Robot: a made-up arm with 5 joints.
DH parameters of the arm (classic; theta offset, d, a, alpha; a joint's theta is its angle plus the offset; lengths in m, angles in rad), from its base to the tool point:
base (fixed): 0.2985 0 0.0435 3.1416
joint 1: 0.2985 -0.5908 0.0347 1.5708
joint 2: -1.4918 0 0.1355 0
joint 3: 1.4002 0 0.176 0
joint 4: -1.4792 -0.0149 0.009 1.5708
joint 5: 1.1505 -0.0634 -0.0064 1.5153
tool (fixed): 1.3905 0.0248 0 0
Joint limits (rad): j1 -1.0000..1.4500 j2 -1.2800..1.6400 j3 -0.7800..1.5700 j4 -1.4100..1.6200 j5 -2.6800..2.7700
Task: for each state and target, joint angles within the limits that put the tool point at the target. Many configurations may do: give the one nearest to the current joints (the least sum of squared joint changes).
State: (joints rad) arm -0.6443 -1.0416 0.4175 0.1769 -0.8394
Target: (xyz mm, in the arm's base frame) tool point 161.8 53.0 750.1
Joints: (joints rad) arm -0.6477 -1.2590 0.8020 0.3359 -0.9182
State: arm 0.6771 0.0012 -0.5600 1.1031 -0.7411
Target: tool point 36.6 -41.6 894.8
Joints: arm 0.8289 -0.6734 -0.7080 1.2858 -0.8305
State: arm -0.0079 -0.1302 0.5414 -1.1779 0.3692
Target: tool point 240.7 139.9 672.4
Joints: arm -0.6571 0.0457 0.7043 -1.1394 0.4328
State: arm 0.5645 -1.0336 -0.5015 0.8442 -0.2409
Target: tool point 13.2 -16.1 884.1
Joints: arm 0.3939 -1.0773 -0.3096 0.9603 -0.4158
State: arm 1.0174 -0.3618 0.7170 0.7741 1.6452
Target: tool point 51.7 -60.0 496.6
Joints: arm 1.4500 -0.1074 1.4039 1.0111 1.3580
